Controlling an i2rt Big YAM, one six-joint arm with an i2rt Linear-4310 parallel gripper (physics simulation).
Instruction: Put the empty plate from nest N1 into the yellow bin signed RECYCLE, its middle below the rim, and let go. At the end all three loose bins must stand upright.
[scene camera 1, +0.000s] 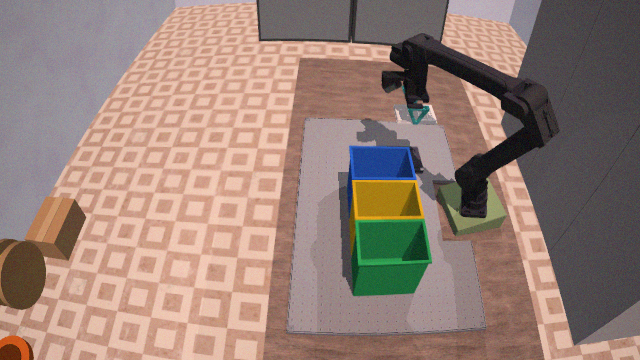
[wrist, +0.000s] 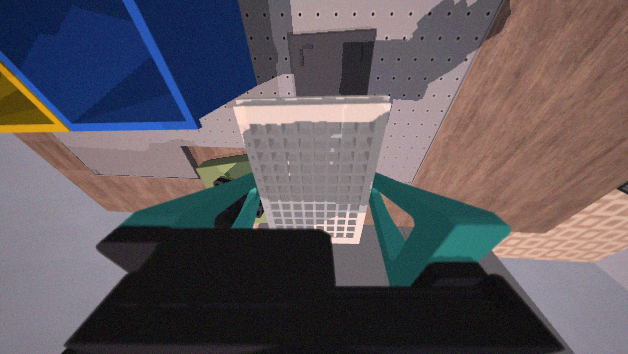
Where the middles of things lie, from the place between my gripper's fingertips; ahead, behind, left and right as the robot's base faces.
Right now my hand is 10 mm below the white plate (wrist: 314, 158). Round my hand: dark nest (wrist: 332, 68): 210 mm below, 20 mm ahead, 10 mm to the right; blue bin (scene camera 1: 366, 162): 200 mm to the left, 120 mm below, 70 mm ahead; yellow bin (scene camera 1: 372, 199): 320 mm to the left, 120 mm below, 40 mm ahead.
